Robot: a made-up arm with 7 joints. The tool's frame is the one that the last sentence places.
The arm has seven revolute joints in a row. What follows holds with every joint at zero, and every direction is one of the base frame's.
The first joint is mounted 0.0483 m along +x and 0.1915 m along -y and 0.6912 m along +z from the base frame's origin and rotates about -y.
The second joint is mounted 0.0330 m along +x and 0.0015 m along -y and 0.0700 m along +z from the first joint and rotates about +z.
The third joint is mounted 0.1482 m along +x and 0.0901 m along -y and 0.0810 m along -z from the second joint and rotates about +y.
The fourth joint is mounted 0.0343 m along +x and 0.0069 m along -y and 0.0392 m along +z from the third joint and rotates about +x.
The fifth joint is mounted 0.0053 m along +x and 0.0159 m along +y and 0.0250 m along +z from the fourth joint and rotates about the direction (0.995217, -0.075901, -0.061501).
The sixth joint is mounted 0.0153 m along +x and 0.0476 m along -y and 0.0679 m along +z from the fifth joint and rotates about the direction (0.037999, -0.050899, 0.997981).
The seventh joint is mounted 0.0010 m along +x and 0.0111 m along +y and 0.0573 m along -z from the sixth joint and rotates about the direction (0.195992, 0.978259, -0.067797).
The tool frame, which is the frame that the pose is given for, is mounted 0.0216 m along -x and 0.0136 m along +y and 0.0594 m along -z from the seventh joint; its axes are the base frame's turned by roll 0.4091, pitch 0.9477 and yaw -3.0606 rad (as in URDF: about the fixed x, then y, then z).
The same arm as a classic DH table. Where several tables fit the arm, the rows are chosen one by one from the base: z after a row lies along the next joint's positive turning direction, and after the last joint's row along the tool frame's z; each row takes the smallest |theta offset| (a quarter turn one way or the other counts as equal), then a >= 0, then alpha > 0; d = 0 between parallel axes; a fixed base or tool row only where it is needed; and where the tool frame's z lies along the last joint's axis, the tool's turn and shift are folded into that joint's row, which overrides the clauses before.
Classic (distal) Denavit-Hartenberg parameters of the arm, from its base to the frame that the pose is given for. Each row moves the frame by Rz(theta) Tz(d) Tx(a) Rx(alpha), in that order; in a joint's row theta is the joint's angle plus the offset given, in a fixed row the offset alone. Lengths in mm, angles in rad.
base (fixed): a 48.3, alpha 1.5708, d 691.2, theta offset 0.0000
joint 1: a 33.0, alpha -1.5708, d 193.0, theta offset 0.0000
joint 2: a 148.2, alpha -1.5708, d -11.0, theta offset 0.0000
joint 3: a 39.2, alpha -1.5708, d -97.0, theta offset -1.5708
joint 4: a 9.4, alpha -0.0978, d 325.8, theta offset 0.6810
joint 5: a 42.9, alpha 1.5905, d -271.5, theta offset 0.9401
joint 6: a 1.5, alpha -1.6810, d 14.3, theta offset 1.4469
joint 7: a -62.1, alpha 1.4296, d 23.6, theta offset -1.0340
tool (fixed): a 0.0, alpha 0.0000, d -12.6, theta offset -3.0352

